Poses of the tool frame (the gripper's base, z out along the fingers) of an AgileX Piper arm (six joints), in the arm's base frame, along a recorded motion.
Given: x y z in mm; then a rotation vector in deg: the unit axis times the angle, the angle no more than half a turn.
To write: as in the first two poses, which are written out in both.
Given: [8 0 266 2.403 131.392 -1.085]
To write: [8 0 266 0.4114 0.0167 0.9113 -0.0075]
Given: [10 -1 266 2.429 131.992 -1.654]
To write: [10 -1 266 0.4065 0.0168 0.9134 -0.0114]
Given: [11 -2 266 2.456 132.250 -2.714]
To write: [11 -2 266 0.4043 0.0170 0.9143 -0.0188]
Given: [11 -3 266 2.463 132.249 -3.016]
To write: [11 -3 266 0.4043 0.0170 0.9142 -0.0208]
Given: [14 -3 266 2.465 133.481 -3.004]
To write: [14 -3 266 0.3944 0.0170 0.9185 -0.0207]
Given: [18 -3 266 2.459 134.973 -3.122]
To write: [18 -3 266 0.3824 0.0168 0.9236 -0.0214]
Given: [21 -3 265 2.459 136.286 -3.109]
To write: [21 -3 265 0.3718 0.0167 0.9279 -0.0212]
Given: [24 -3 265 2.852 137.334 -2.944]
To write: [24 -3 265 0.3633 0.0193 0.9313 -0.0200]
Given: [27 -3 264 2.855 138.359 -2.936]
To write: [27 -3 264 0.3549 0.0193 0.9345 -0.0198]
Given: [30 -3 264 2.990 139.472 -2.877]
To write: [30 -3 264 0.3458 0.0201 0.9379 -0.0193]
